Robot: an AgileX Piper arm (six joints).
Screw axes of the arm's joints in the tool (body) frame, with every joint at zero. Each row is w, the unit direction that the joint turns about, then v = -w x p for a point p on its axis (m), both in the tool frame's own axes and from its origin. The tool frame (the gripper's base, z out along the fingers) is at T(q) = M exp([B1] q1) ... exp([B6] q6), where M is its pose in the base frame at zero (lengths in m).
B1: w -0.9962 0 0.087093 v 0 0.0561 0
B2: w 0 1 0 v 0.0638 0 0.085
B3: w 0 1 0 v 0.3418 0 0.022
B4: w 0 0 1 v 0 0 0
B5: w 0 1 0 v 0.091 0 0
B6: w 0 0 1 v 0 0 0
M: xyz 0.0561 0 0.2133 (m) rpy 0 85 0 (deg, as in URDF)
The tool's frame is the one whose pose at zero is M.
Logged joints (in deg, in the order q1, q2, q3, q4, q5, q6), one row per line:
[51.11 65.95 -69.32 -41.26 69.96 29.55]
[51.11 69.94 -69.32 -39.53 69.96 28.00]
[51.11 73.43 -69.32 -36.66 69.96 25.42]
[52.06 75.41 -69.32 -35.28 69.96 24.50]
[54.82 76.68 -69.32 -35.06 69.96 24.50]
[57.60 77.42 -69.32 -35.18 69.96 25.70]
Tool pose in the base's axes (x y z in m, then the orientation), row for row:
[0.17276 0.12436 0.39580 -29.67 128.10 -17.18]
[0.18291 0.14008 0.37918 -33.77 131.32 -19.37]
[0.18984 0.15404 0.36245 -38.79 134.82 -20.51]
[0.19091 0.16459 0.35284 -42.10 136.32 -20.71]
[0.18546 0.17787 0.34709 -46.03 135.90 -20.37]
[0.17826 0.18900 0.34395 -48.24 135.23 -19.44]
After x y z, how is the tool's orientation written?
As a rotation vector, in degrees.
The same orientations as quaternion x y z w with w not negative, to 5 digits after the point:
[-0.20488 0.88456 -0.11863 0.40188]
[-0.22937 0.89195 -0.13156 0.36675]
[-0.25851 0.89850 -0.13669 0.32738]
[-0.27786 0.89971 -0.13669 0.30762]
[-0.30285 0.89415 -0.13402 0.30135]
[-0.31744 0.88987 -0.12792 0.30165]

